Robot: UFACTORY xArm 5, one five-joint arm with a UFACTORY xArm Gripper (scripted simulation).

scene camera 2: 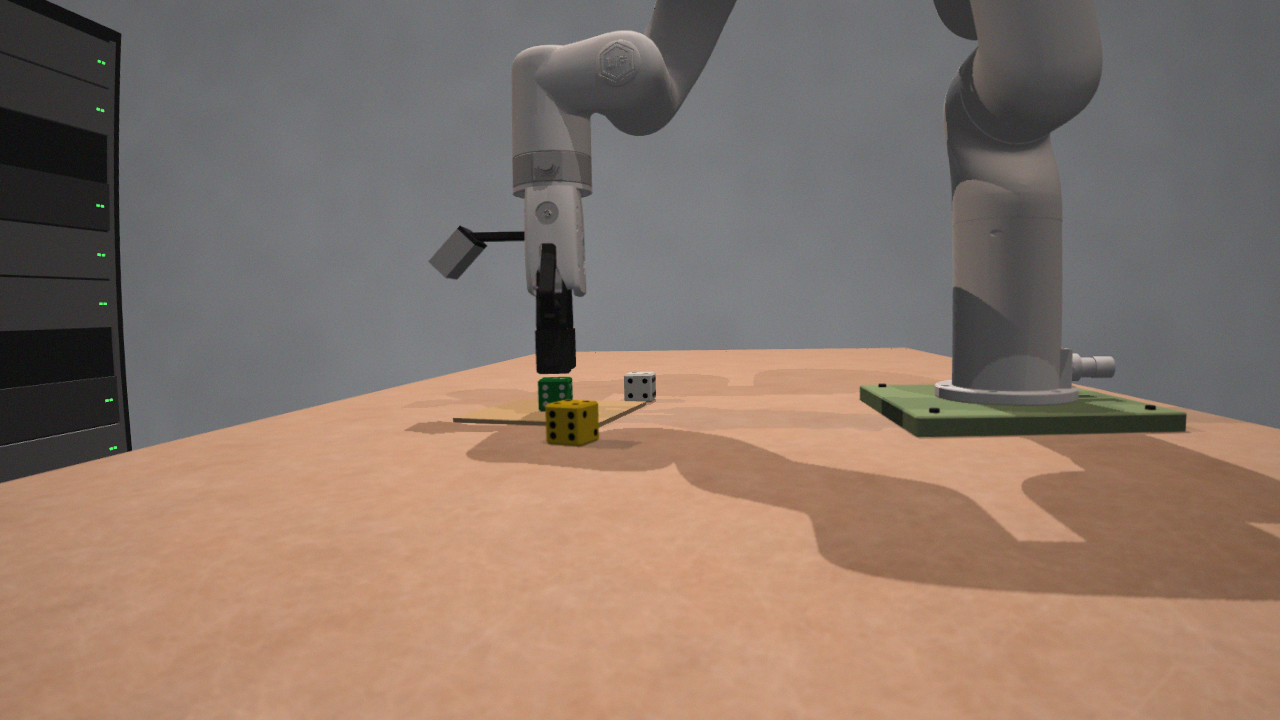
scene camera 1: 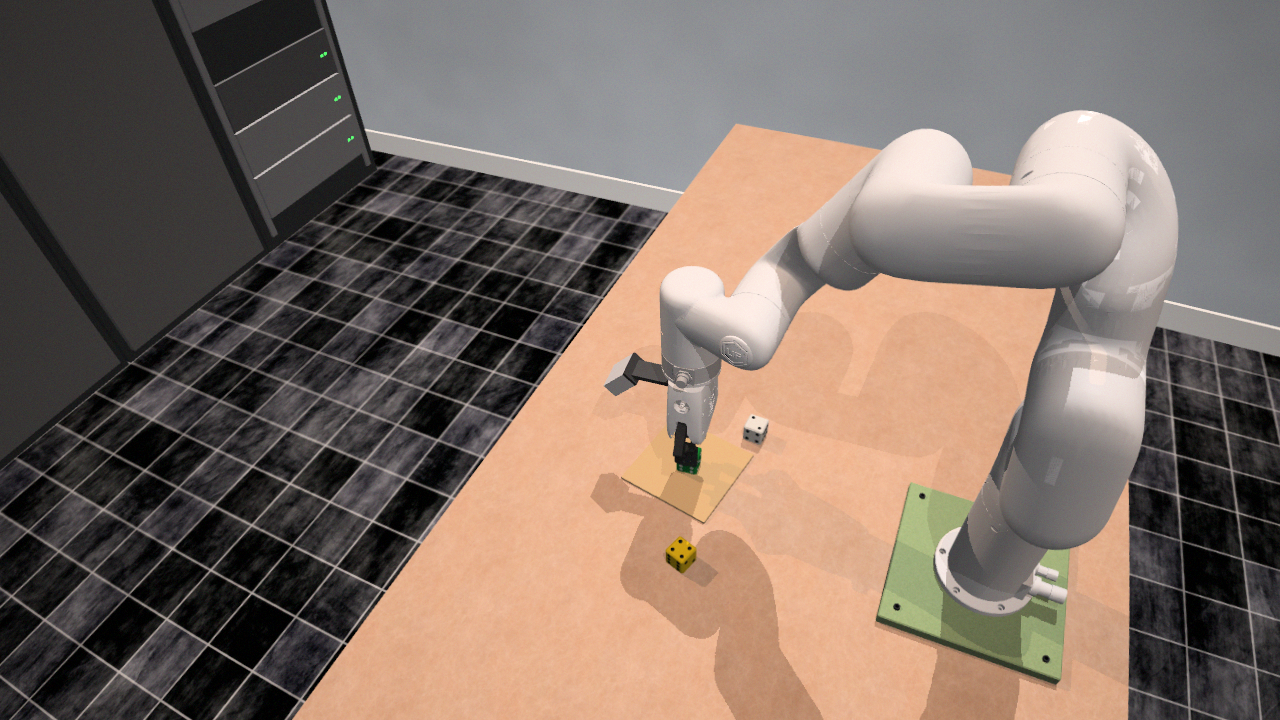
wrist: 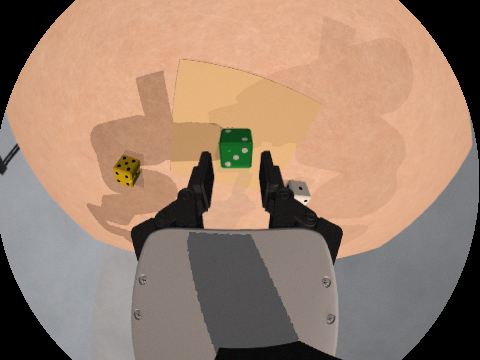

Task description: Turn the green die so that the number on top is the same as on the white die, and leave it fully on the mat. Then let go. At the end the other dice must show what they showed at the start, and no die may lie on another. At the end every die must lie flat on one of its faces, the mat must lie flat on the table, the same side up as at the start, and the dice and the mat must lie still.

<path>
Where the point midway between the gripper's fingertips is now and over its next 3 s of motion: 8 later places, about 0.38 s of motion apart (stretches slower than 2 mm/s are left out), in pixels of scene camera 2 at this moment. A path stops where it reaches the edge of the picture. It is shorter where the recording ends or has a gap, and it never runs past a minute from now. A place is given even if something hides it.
My gripper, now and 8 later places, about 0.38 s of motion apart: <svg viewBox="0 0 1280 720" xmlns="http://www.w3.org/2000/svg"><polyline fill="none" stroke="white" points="557,371 557,376 558,392 558,405 558,407 558,396 554,334 555,305 549,311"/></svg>
</path>
